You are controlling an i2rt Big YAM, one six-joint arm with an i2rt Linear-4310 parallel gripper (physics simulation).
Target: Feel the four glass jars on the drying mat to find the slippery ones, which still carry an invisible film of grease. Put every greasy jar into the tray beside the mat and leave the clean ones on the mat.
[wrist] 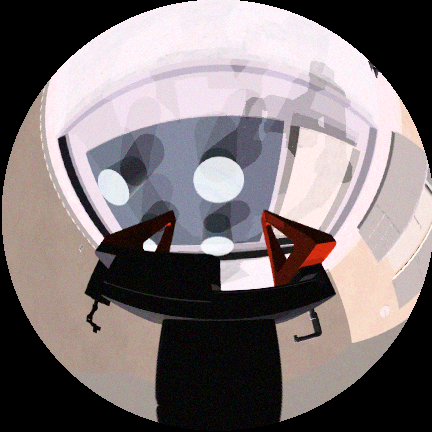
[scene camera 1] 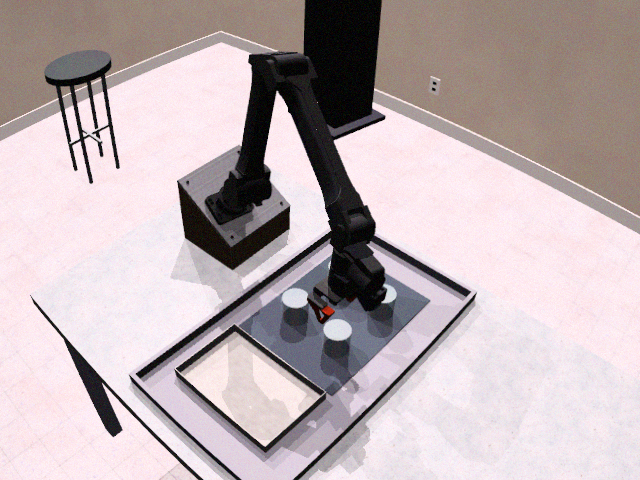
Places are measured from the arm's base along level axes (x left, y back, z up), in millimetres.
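Pixels of known places: gripper, fingertip midpoint: (wrist: pixel 217 214) (scene camera 1: pixel 335 311); arm's base, origin of the base link: (scene camera 1: pixel 228 205).
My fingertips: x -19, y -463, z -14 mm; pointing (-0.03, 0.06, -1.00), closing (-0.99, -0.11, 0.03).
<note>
Ahead of a thing's pixels: the offset from my fingertips to its top centre. Level surfaces: height alone.
Four pale-topped glass jars stand upright on the dark blue-grey mat @(dz -120 mm) (scene camera 1: pixel 310 364) (wrist: pixel 260 200). The front jar @(dx -1, dy -15, dz -51 mm) (scene camera 1: pixel 337 329) (wrist: pixel 218 179) and the left jar @(dx -13, dy +127, dz -51 mm) (scene camera 1: pixel 295 298) (wrist: pixel 217 246) are nearest the tray. The right jar @(dx +168, dy +1, dz -51 mm) (scene camera 1: pixel 388 295) (wrist: pixel 113 187) is partly behind the wrist in the scene view. The back jar @(dx +150, dy +141, dz -51 mm) (scene camera 1: pixel 330 265) (wrist: pixel 149 245) is mostly hidden by the arm, and by a finger in the wrist view. My gripper (scene camera 1: pixel 339 305) (wrist: pixel 217 214) is open and empty above the mat, among the jars. The black-rimmed beige tray @(dx -239, dy +21, dz -94 mm) (scene camera 1: pixel 206 372) (wrist: pixel 320 170) holds no jar. Grease cannot be seen.
A large lavender work area (scene camera 1: pixel 170 397) with a raised dark rim surrounds mat and tray. The arm's wedge-shaped base block (scene camera 1: pixel 206 227) stands on the table behind it. A round stool (scene camera 1: pixel 77 67) and a tall black panel (scene camera 1: pixel 341 62) stand on the floor behind.
</note>
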